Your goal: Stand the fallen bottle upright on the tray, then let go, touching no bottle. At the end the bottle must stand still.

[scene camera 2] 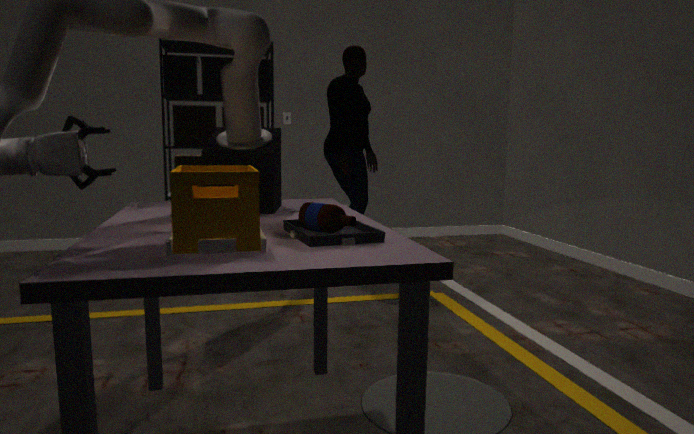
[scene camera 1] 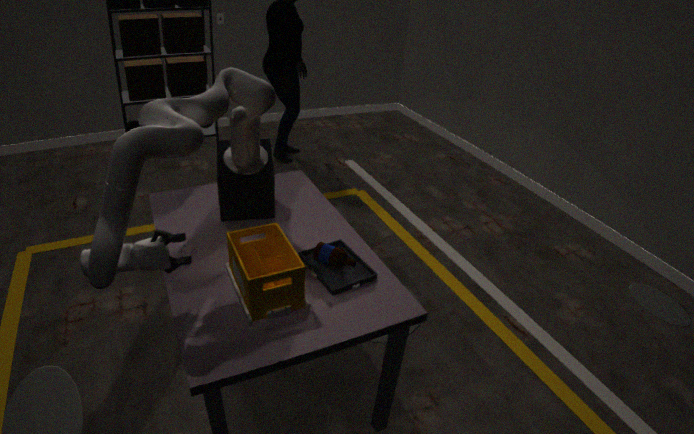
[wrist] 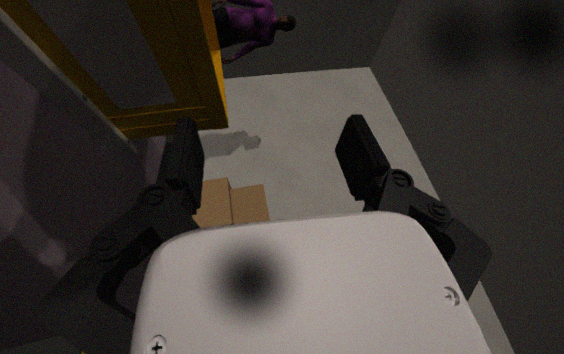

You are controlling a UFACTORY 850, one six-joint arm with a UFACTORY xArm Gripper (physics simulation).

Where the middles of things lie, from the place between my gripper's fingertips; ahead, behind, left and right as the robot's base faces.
My gripper is now 510 mm to the right of the brown bottle (scene camera 2: 322, 217), 170 mm above it and 40 mm short of it.
